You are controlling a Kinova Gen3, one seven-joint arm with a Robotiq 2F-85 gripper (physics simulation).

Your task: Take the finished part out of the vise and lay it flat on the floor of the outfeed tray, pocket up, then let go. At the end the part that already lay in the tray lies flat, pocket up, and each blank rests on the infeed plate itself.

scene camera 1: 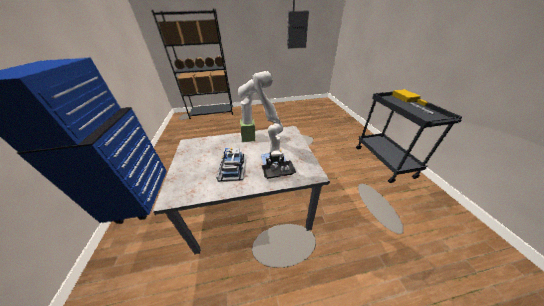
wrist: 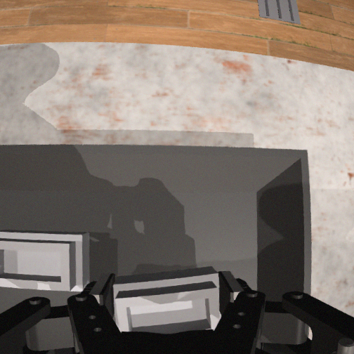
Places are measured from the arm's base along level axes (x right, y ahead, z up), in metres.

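Pixels of known places: gripper, fingertip midpoint: (scene camera 1: 274, 168); arm's base, link origin: (scene camera 1: 247, 122).
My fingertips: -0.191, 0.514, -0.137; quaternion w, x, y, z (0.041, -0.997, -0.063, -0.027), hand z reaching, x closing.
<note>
Ahead of a thing's pixels: the offset from my fingertips to its top centre, as dx, dy, dz. "spot": to the spot under its first point. Level surfaces: height alone.
My gripper (scene camera 1: 274, 160) (wrist: 166, 288) is shut on the finished part (wrist: 170, 301), a light grey block whose pocket faces up. The part is low at the outfeed tray @(spot: -0.035, +0.076, -0.006) (scene camera 1: 280, 175) (wrist: 308, 210) and sits slightly turned in the wrist view; whether it touches the tray floor I cannot tell. The other part @(-0.081, +0.005, +0.007) (scene camera 1: 286, 167) (wrist: 80, 265) lies flat in the tray, pocket up, at the left in the wrist view, apart from the held one. A blue-and-grey fixture @(+0.324, -0.097, +0.060) (scene camera 1: 231, 166) stands left of the tray. The vise and the blanks are too small to make out.
A blue item @(+0.028, -0.111, +0.005) (scene camera 1: 265, 158) shows behind the tray, partly hidden by the gripper. The table @(dz -0.039) (scene camera 1: 200, 187) (wrist: 150, 95) carries the tray and fixture. A blue tool cabinet (scene camera 1: 62, 165) stands at the left and a dark cart (scene camera 1: 385, 105) at the right, away from the arm.
</note>
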